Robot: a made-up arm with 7 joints. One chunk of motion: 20 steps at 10 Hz.
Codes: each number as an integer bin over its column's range. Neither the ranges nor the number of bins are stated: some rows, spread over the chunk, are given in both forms.
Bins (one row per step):
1: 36 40 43 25 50 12 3
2: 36 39 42 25 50 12 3
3: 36 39 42 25 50 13 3
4: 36 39 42 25 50 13 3
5: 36 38 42 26 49 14 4
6: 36 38 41 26 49 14 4
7: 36 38 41 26 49 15 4
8: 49 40 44 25 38 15 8
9: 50 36 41 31 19 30 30
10: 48 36 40 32 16 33 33
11: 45 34 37 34 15 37 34
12: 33 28 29 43 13 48 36
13: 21 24 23 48 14 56 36
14: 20 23 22 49 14 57 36
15: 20 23 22 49 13 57 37
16: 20 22 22 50 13 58 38
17: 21 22 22 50 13 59 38
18: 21 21 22 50 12 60 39
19: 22 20 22 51 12 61 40
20: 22 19 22 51 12 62 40
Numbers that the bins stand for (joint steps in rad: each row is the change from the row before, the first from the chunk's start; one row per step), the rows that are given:
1: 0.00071 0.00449 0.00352 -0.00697 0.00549 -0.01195 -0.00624
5: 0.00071 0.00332 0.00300 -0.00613 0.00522 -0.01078 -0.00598
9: 0.00294 0.00214 0.00248 -0.00192 -0.00287 -0.00138 0.00062
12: 0.00024 -0.00256 -0.00381 0.00817 -0.00449 0.00919 0.00214
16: -0.00183 -0.00608 -0.00748 0.01406 -0.00449 0.01506 0.00265
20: -0.00151 -0.00784 -0.00748 0.01490 -0.00476 0.01741 0.00316
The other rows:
2: 0.00071 0.00390 0.00300 -0.00697 0.00549 -0.01195 -0.00624
3: 0.00071 0.00390 0.00300 -0.00697 0.00549 -0.01137 -0.00624
4: 0.00071 0.00390 0.00300 -0.00697 0.00549 -0.01137 -0.00624
6: 0.00071 0.00332 0.00248 -0.00613 0.00522 -0.01078 -0.00598
7: 0.00071 0.00332 0.00248 -0.00613 0.00522 -0.01019 -0.00598
8: 0.00278 0.00449 0.00405 -0.00697 0.00225 -0.01019 -0.00497
10: 0.00262 0.00214 0.00195 -0.00108 -0.00368 0.00038 0.00138
11: 0.00214 0.00097 0.00038 0.00060 -0.00395 0.00273 0.00163
13: -0.00167 -0.00490 -0.00695 0.01238 -0.00422 0.01389 0.00214
14: -0.00183 -0.00549 -0.00748 0.01322 -0.00422 0.01448 0.00214
15: -0.00183 -0.00549 -0.00748 0.01322 -0.00449 0.01448 0.00240
17: -0.00167 -0.00608 -0.00748 0.01406 -0.00449 0.01565 0.00265
18: -0.00167 -0.00667 -0.00748 0.01406 -0.00476 0.01624 0.00290
19: -0.00151 -0.00725 -0.00748 0.01490 -0.00476 0.01683 0.00316

